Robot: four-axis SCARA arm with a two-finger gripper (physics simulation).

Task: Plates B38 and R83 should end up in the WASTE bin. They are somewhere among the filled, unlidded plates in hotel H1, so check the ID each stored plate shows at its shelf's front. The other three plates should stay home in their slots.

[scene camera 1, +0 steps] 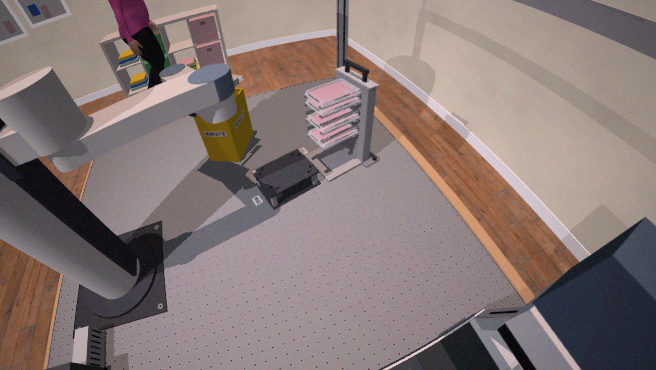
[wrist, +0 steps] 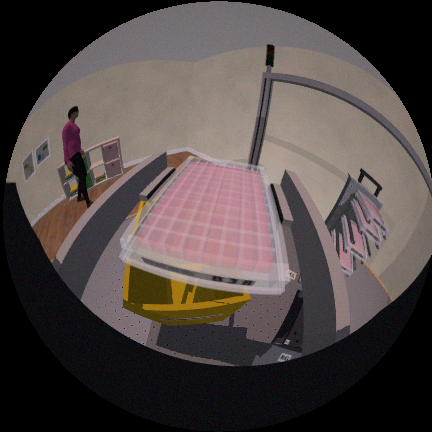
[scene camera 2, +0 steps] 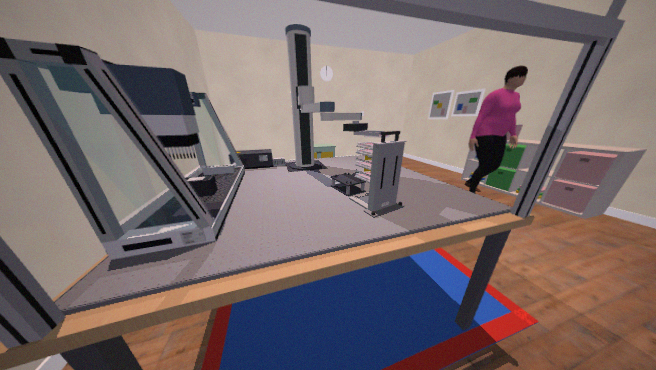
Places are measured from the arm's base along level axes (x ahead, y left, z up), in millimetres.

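Pixels of known places: gripper, fingertip midpoint: (wrist: 222,167); arm's base, link origin: (scene camera 1: 122,277) (scene camera 2: 305,166).
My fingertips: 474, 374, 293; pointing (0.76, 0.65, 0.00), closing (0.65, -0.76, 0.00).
For each thing: its top centre in the pictures, then the offset to it from my fingertips, as dx, dy, dz. "*": a spot on its surface instead.
- yellow WASTE bin, top centre: (wrist: 177,237) (scene camera 1: 218,100) -39, +18, -80
- framed instrument with glass panels, surface spot: (scene camera 2: 145,150) * +377, -916, +16
My gripper (wrist: 222,167) (scene camera 2: 369,133) is shut on a pink-filled, unlidded plate (wrist: 207,215), whose front label reads B38. The plate is level between the two fingers. The yellow WASTE bin (scene camera 1: 227,140) (wrist: 187,304) shows below the plate in the wrist view; its opening is partly hidden by the plate. In scene camera 1 the arm hides most of the gripper and plate. Hotel H1 (scene camera 1: 367,120) (scene camera 2: 385,175) stands to the right of the bin in scene camera 1 and holds several pink plates (scene camera 1: 332,92) (wrist: 355,244). Their IDs are too small to read; R83 cannot be picked out.
A low dark stand (scene camera 1: 287,170) (scene camera 2: 348,179) sits between the bin and the hotel. A framed instrument with glass panels (scene camera 2: 145,150) stands at the left in scene camera 2. A person in a pink top (scene camera 1: 131,22) (scene camera 2: 497,112) (wrist: 73,140) is near the shelf unit beyond the table.
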